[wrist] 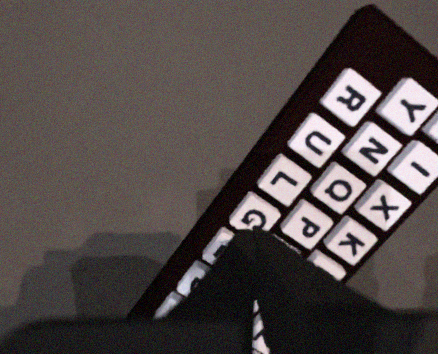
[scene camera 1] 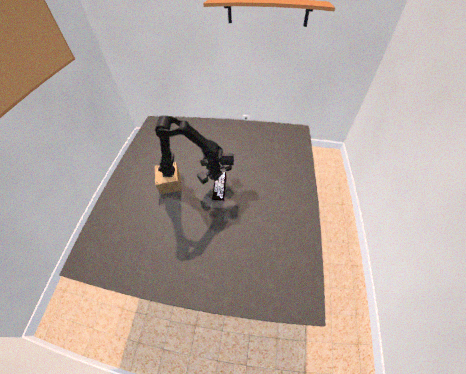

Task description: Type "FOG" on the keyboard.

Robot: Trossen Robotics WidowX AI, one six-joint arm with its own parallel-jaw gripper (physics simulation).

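Where they show: gripper, fingertip midpoint: point(wrist: 250, 241) point(scene camera 1: 215, 180); arm's base at its link origin: point(scene camera 1: 168, 171).
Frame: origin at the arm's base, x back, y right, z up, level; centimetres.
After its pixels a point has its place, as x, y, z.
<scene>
The dark keyboard point(scene camera 1: 218, 197) @(-28.1, 11.5, -9.1) point(wrist: 369, 42) @(-26.2, -5.8, -9.1) with white letter keys lies on the dark mat under my gripper and runs diagonally in the wrist view. My gripper point(scene camera 1: 218, 177) @(-26.2, 1.7, -6.7) point(wrist: 250, 241) @(-26.2, 1.7, -6.7) is shut and empty, with its tips pointing down at the keyboard. In the wrist view the tips overlap the lower edge of the G key point(wrist: 254, 212) @(-26.3, 1.3, -8.5). Whether they touch it I cannot tell. The L key point(wrist: 285, 179) @(-26.5, -0.4, -8.5) and the P key point(wrist: 307, 224) @(-28.3, 0.6, -8.5) are near it. Several keys to the lower left are partly covered by the fingers. Keys F and O cannot be made out.
The arm's base stands on a wooden block point(scene camera 1: 168, 183) @(-0.8, 6.8, -1.9) at the left of the dark mat point(scene camera 1: 260, 270) @(-48.9, 50.9, -10.3). Shadows of the arm fall across the mat. An orange shelf point(scene camera 1: 270, 4) is on the back wall, and a brown panel point(scene camera 1: 30, 50) is at the upper left.
</scene>
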